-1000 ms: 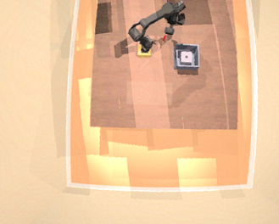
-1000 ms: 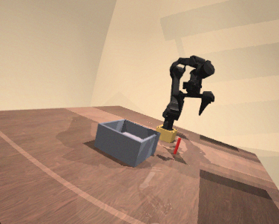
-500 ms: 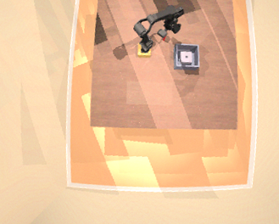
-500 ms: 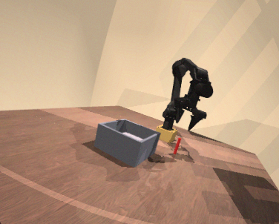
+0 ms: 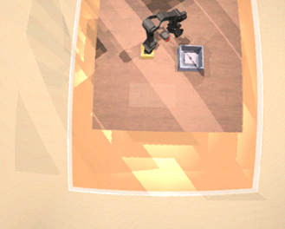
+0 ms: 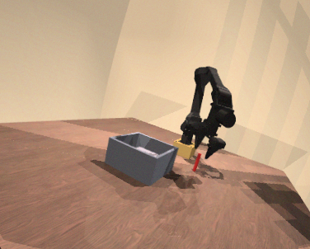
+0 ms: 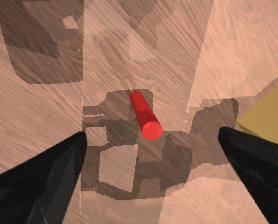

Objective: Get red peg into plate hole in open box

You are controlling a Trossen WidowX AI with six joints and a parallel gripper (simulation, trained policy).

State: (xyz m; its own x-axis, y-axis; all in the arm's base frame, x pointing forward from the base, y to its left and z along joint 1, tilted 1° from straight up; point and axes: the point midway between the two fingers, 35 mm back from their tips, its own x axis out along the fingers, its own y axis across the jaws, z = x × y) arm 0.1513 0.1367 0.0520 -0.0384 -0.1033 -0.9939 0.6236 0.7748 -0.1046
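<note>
Now: gripper tip 4 cm above the red peg. Also, from my gripper tip: grey box: 20 cm ahead, 15 cm to the right, 5 cm below; then pale plate: 20 cm ahead, 15 cm to the right, 4 cm below.
</note>
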